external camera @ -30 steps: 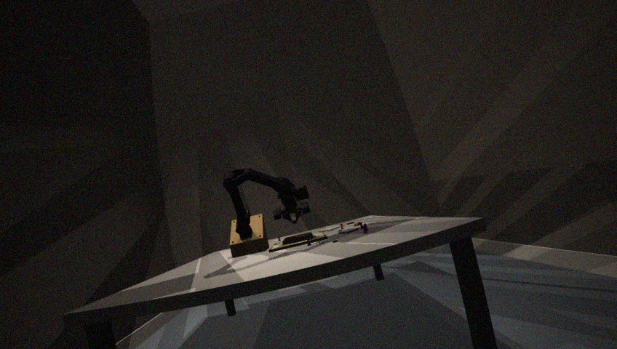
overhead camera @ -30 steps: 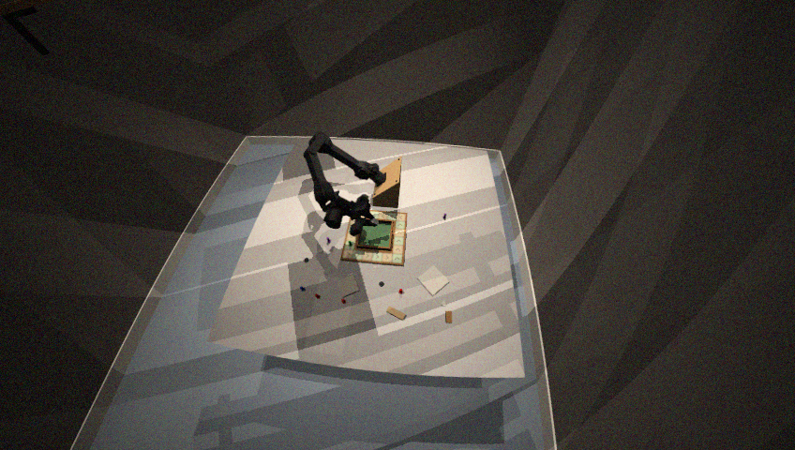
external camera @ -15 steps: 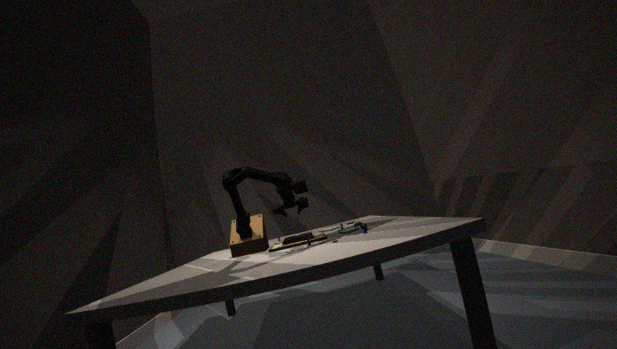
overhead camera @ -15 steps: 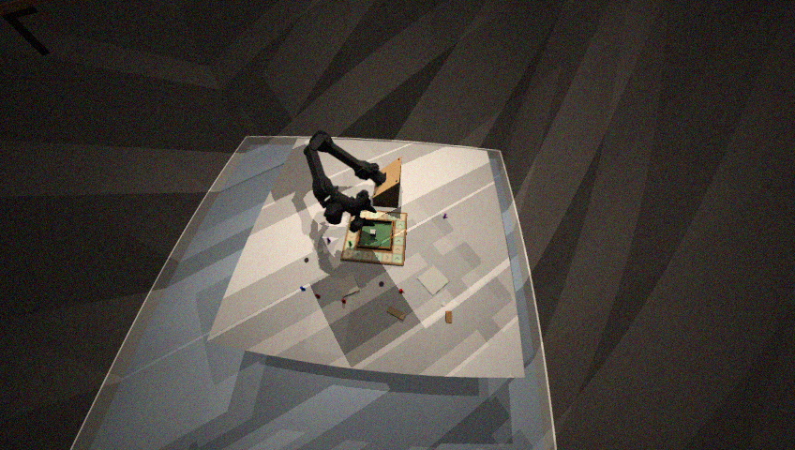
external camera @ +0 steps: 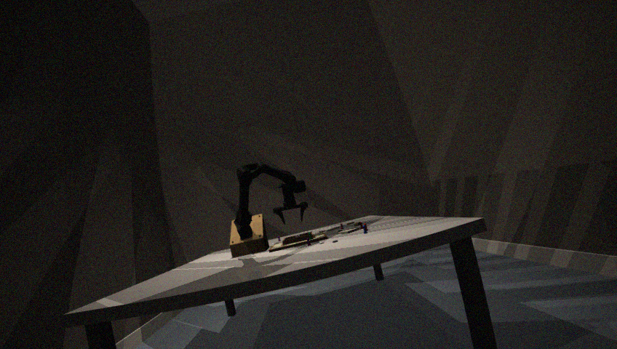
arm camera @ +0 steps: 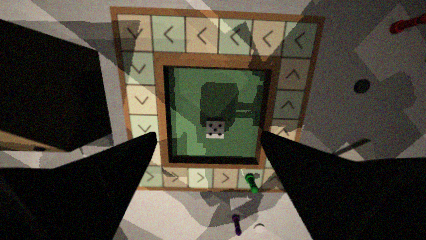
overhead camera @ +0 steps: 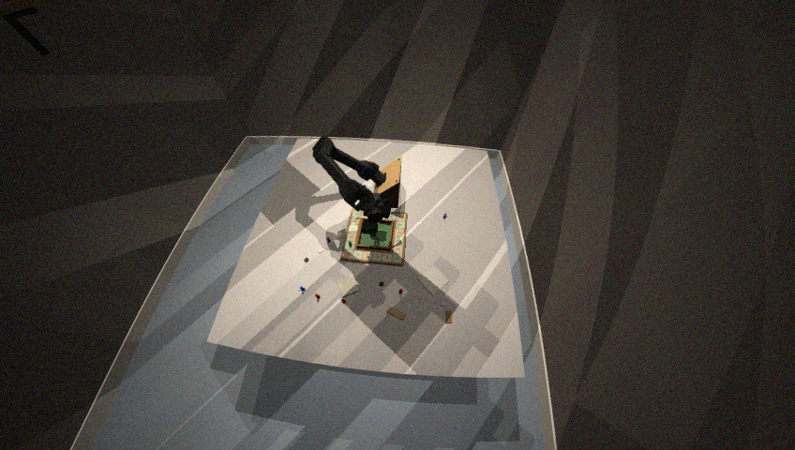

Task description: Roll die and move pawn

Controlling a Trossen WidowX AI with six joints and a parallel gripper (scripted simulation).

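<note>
My gripper tip is now 60 mm short of the green pawn, 120 mm to the left of it and 80 mm above it. The rest, counted from my gripper tip: green dice tray 10 mm ahead, 100 mm below; then flat pale card 230 mm ahead, 260 mm to the left, 100 mm below; then white die 10 mm ahead, 20 mm to the right, 80 mm below.
</note>
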